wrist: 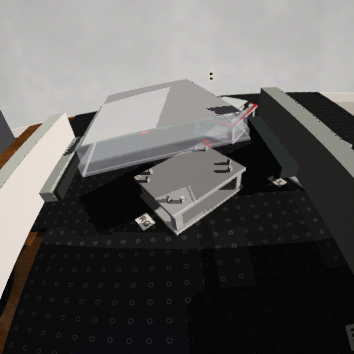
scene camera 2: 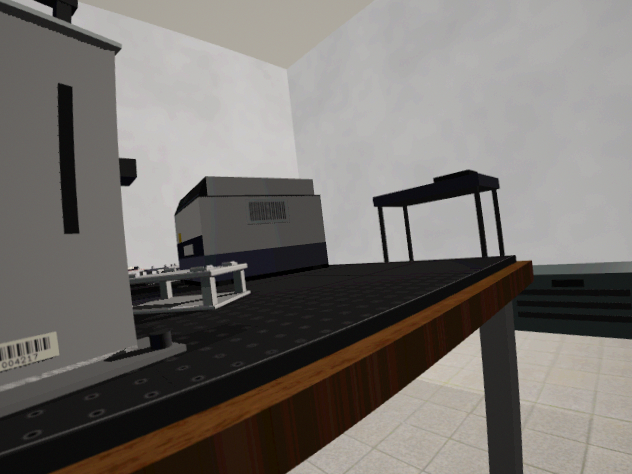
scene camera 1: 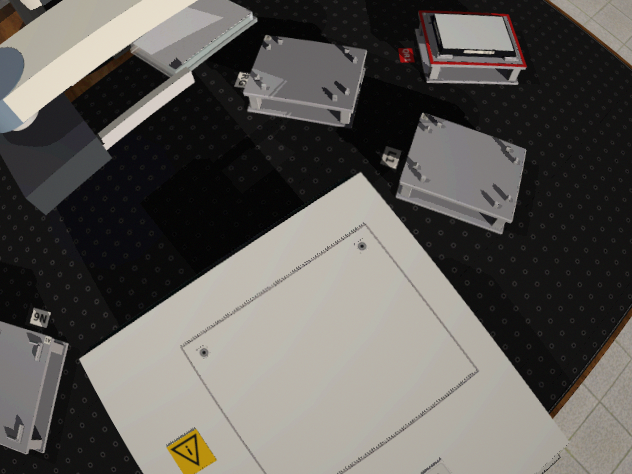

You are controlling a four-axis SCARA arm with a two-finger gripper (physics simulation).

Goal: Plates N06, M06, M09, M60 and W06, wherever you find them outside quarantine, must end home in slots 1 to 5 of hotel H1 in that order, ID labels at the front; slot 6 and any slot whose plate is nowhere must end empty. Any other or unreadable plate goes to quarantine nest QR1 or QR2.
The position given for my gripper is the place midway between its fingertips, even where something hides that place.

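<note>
My gripper (scene camera 1: 163, 48), (wrist: 162, 114). Grey instrument (scene camera 2: 221, 220).
</note>
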